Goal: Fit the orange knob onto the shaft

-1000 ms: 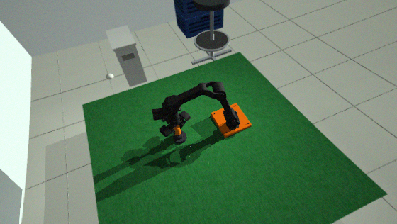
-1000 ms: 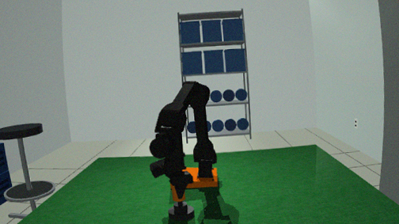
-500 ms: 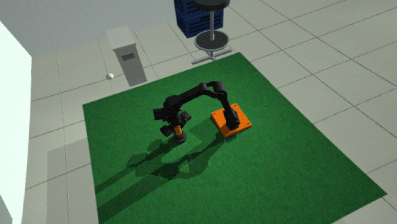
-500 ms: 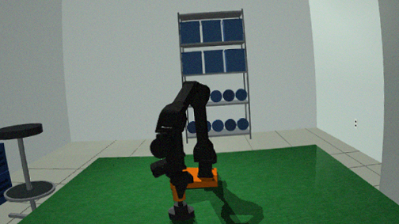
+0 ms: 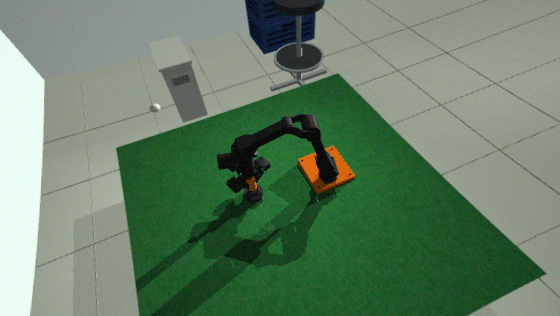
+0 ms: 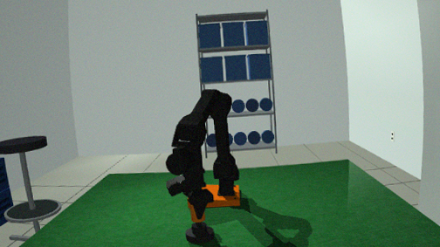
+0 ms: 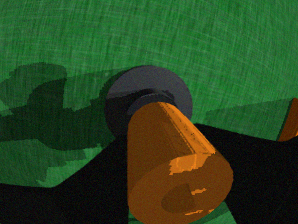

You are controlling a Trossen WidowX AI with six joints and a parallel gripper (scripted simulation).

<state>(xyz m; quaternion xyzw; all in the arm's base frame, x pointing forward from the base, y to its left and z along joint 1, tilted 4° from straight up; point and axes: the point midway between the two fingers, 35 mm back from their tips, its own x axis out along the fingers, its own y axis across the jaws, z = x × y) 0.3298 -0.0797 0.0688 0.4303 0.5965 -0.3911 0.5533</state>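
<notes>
Now: the orange knob 2 cm above my gripper tip. Round my gripper tip: dark round pedestal: 4 cm below.
</notes>
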